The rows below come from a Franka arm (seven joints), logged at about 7 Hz.
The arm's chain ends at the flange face. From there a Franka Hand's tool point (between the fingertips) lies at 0.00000 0.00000 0.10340 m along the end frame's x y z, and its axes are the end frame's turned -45 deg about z.
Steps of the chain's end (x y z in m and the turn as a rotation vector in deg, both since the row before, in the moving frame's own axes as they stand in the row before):
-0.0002, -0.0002, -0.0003, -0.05, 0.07, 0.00
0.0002, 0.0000, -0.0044, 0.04, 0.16, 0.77
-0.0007, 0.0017, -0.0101, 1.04, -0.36, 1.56
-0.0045, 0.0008, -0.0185, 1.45, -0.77, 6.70
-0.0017, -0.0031, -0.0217, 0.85, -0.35, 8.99
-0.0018, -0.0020, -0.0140, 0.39, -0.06, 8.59
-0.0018, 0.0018, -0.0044, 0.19, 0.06, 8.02
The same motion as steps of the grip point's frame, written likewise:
0.0000, -0.0001, -0.0003, -0.08, 0.01, 0.00
0.0004, 0.0003, -0.0044, -0.08, 0.14, 0.77
-0.0008, -0.0011, -0.0101, 0.99, 0.48, 1.56
-0.0027, -0.0054, -0.0185, 1.57, 0.48, 6.70
0.0017, -0.0049, -0.0217, 0.85, 0.35, 8.99
0.0006, -0.0032, -0.0140, 0.32, 0.23, 8.59
-0.0022, -0.0001, -0.0044, 0.09, 0.18, 8.02

